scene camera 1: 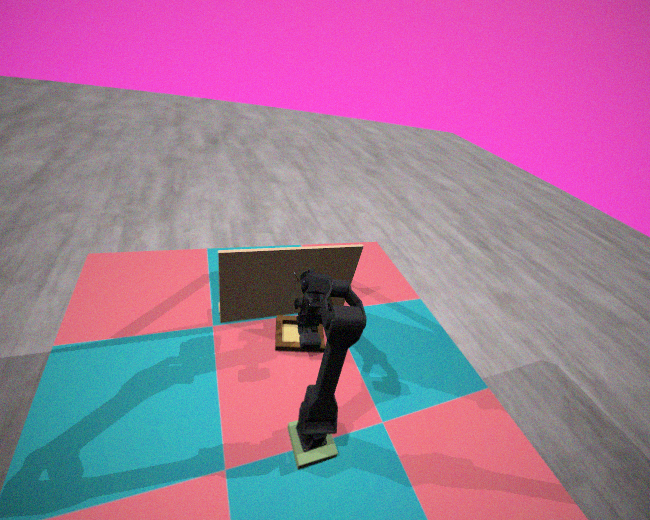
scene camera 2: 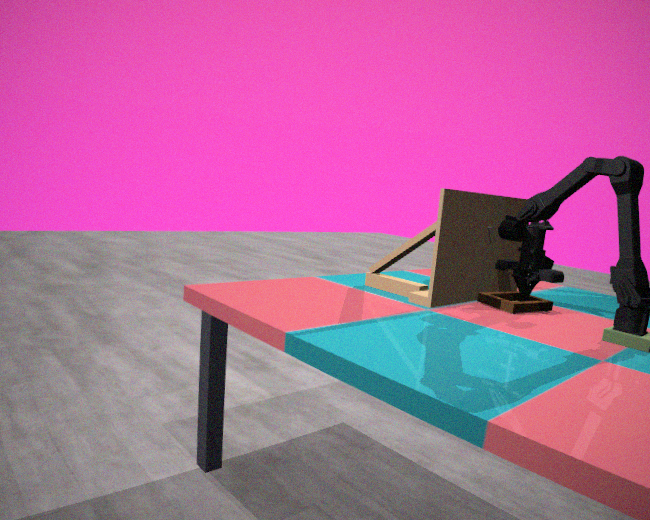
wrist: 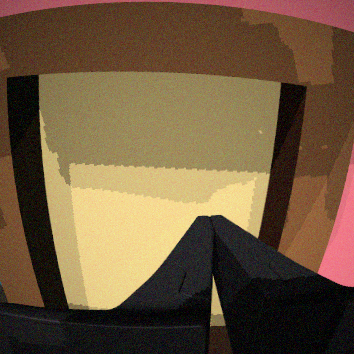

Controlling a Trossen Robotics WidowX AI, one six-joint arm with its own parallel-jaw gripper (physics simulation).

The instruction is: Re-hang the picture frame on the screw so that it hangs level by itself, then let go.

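Frame: origin at the arm's base, x ahead, y left, z up, level; metres.
Seen in the pictures: gripper, between the fingertips: (scene camera 2: 523, 301) (wrist: 208, 226); arm's base, origin of its link: (scene camera 1: 311, 435) (scene camera 2: 630, 331).
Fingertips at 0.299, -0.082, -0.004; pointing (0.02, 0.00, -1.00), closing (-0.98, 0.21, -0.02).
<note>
Pixels of each thing's middle, then the offset from my fingertips to it, as dx, dy, dz. "pt": a spot on its surface instead. Level surfaces: height alone.
- picture frame, middle of its body: (wrist: 149, 238) (scene camera 2: 515, 302) (scene camera 1: 299, 333) +0.023, +0.004, -0.006
- upright board, a spot on its surface: (scene camera 2: 466, 249) (scene camera 1: 261, 288) pt +0.131, +0.117, +0.126
- wooden brace, middle of its body: (scene camera 2: 409, 246) +0.273, +0.182, +0.113
- foot, middle of its body: (scene camera 2: 395, 285) +0.307, +0.180, -0.002
- teal checkered table, height of its surface: dz -0.021
The picture frame (scene camera 1: 287, 345) (scene camera 2: 532, 306) (wrist: 150, 40), brown with a pale yellow inner panel, lies flat on the table at the foot of the upright board (scene camera 1: 254, 287) (scene camera 2: 466, 249). It is off the board. My gripper (scene camera 2: 524, 297) (wrist: 208, 226) is shut and empty, pointing down with its fingertips at the frame's opening, over the yellow panel. Whether the tips touch the panel cannot be told. In scene camera 1 the gripper body hides the frame's right part and the fingertips. The screw cannot be made out clearly; the arm covers part of the board.
The board stands upright behind the frame, held from behind by a wooden brace (scene camera 2: 403, 254) and foot (scene camera 2: 393, 283). The arm's green base (scene camera 1: 314, 454) (scene camera 2: 623, 337) stands on the pink and teal checkered table (scene camera 1: 135, 390) (scene camera 2: 243, 298). Arm shadows cross the table.
</note>
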